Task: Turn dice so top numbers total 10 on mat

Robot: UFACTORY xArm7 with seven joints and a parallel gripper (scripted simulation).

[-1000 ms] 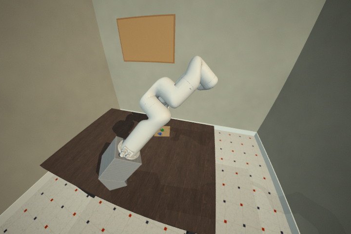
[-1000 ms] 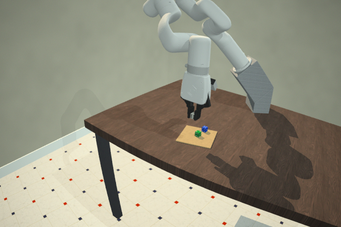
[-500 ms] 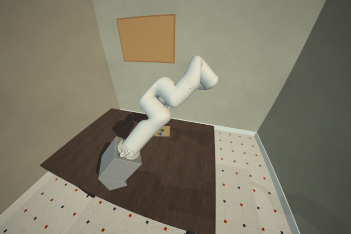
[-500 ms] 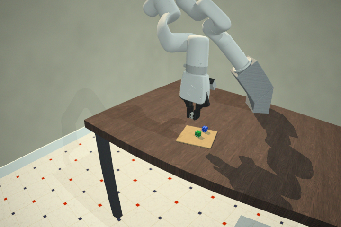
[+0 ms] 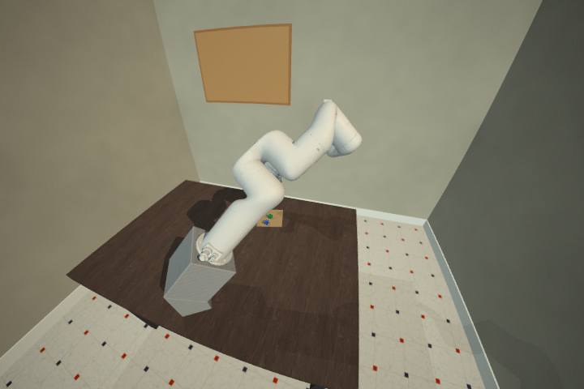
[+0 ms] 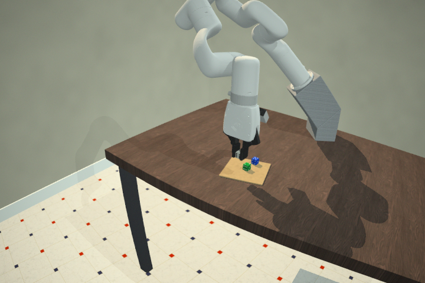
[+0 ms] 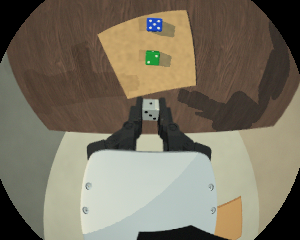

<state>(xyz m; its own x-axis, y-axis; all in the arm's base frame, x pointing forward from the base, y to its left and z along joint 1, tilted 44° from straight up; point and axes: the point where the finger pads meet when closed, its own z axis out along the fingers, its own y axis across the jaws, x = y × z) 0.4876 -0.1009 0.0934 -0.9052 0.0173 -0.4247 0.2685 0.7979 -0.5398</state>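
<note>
The green die is 50 mm behind my hand, 20 mm to the left of it and 70 mm below it. Round my hand: tan mat 50 mm behind, 10 mm to the left, 90 mm below; white die 10 mm below; blue die 100 mm behind, 30 mm to the left, 70 mm below.
</note>
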